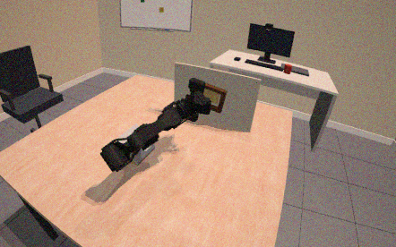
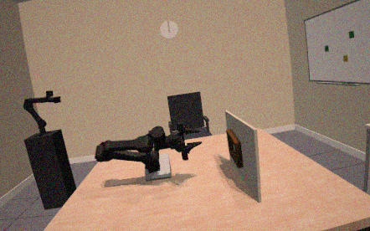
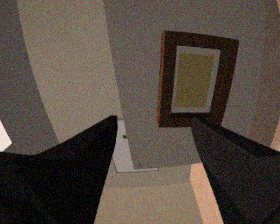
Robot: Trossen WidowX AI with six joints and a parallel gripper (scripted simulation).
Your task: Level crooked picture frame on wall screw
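The picture frame is 160 mm ahead of my gripper tip and 80 mm below it. Also, from my gripper tip: wall panel 170 mm ahead, 90 mm below, 20 mm to the right.
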